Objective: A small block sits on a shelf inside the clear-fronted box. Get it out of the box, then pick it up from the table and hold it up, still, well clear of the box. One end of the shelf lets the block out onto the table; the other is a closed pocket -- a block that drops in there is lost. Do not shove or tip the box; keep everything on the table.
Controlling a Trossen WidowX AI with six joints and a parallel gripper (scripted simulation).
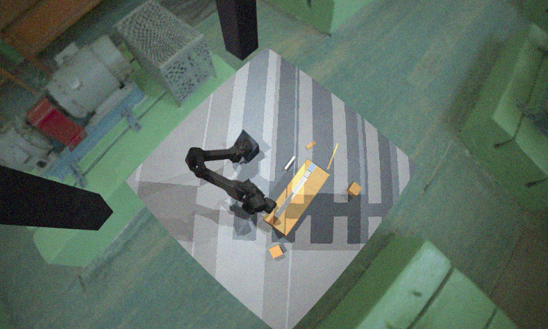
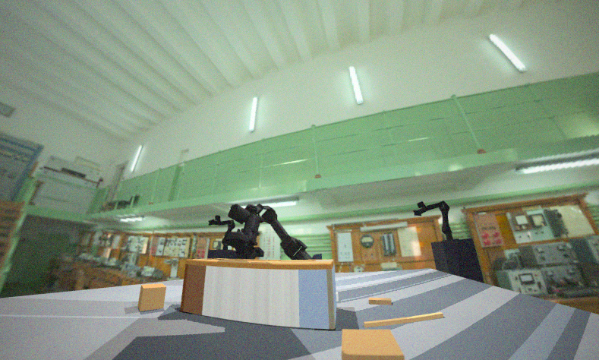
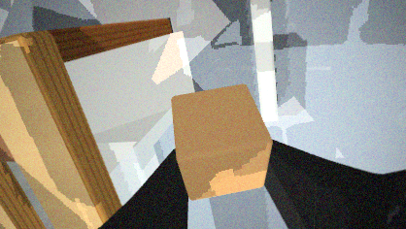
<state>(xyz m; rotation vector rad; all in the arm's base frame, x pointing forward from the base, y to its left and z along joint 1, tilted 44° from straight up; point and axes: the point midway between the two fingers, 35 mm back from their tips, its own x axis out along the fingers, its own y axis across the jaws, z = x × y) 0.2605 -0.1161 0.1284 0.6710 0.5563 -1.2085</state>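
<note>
Right now the block is 10 mm to the right of my gripper tip and 10 mm above it. Round my gripper tip: clear-fronted box 130 mm to the left, 70 mm ahead, 30 mm below; thin orange stick 470 mm to the left, 120 mm ahead, 90 mm below; small flat piece 440 mm to the left, 90 mm below, 20 mm behind.
</note>
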